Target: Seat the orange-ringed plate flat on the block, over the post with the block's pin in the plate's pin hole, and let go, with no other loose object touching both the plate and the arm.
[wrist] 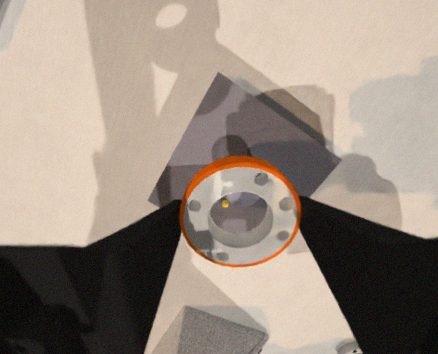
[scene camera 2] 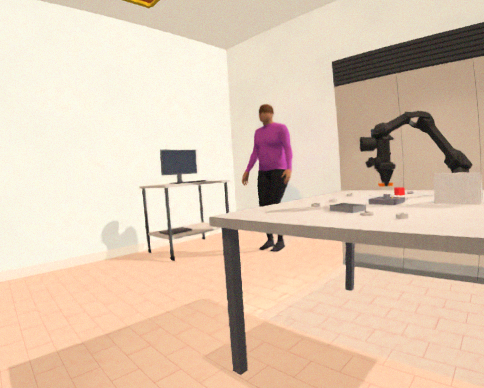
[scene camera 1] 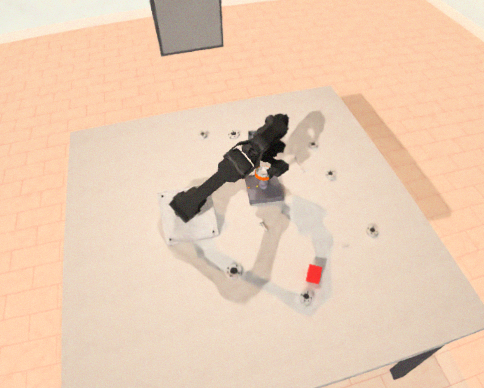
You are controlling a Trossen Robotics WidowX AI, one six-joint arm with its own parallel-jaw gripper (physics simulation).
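Seen in the pictures: gripper, fingertip midpoint: (wrist: 238,205) (scene camera 2: 385,185) (scene camera 1: 264,173); arm's base at its link origin: (scene camera 2: 460,182) (scene camera 1: 184,206).
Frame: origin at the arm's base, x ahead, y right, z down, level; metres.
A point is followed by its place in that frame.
Observation:
The orange-ringed plate (scene camera 1: 261,176) {x 0.285, y -0.091, z -0.008 m} (scene camera 2: 385,184) (wrist: 272,192) {x 0.319, y -0.109, z -0.007 m} is a pale disc with a large centre hole and several small holes. My gripper (scene camera 1: 264,172) {x 0.299, y -0.115, z 0.005 m} (scene camera 2: 385,182) {x 0.299, y -0.115, z 0.005 m} (wrist: 238,205) {x 0.299, y -0.115, z 0.005 m} is shut on it, a finger at each side, and holds it roughly level above the block. The dark purple-grey block (scene camera 1: 271,195) {x 0.317, y -0.054, z 0.062 m} (scene camera 2: 386,201) {x 0.270, y -0.167, z 0.070 m} (wrist: 197,142) {x 0.306, y -0.153, z 0.062 m} lies on the table below, turned relative to the plate. The post (scene camera 1: 263,184) {x 0.295, y -0.097, z 0.045 m} stands on the block. In the wrist view a yellow dot, likely the pin (wrist: 225,203) {x 0.273, y -0.105, z 0.057 m}, shows through the centre hole; the plate hides part of the block.
A red cube (scene camera 1: 314,274) {x 0.388, y 0.296, z 0.046 m} (scene camera 2: 399,191) {x 0.383, y 0.263, z 0.065 m} stands on the table (scene camera 1: 125,320) {x -0.209, y 0.348, z 0.086 m}. Loose pale discs (scene camera 1: 233,270) {x 0.140, y 0.227, z 0.076 m} (scene camera 1: 306,297) {x 0.351, y 0.357, z 0.071 m} (scene camera 1: 372,230) {x 0.641, y 0.150, z 0.071 m} (scene camera 1: 330,174) {x 0.570, y -0.133, z 0.072 m} lie around. A dark tray (scene camera 2: 348,207) {x 0.306, y -0.426, z 0.065 m} is nearby. The arm stands on a pale base (scene camera 1: 172,232) {x -0.051, y 0.064, z 0.054 m} (scene camera 2: 457,189) {x 0.002, y -0.052, z 0.026 m}. A person (scene camera 2: 272,150) stands behind the table.

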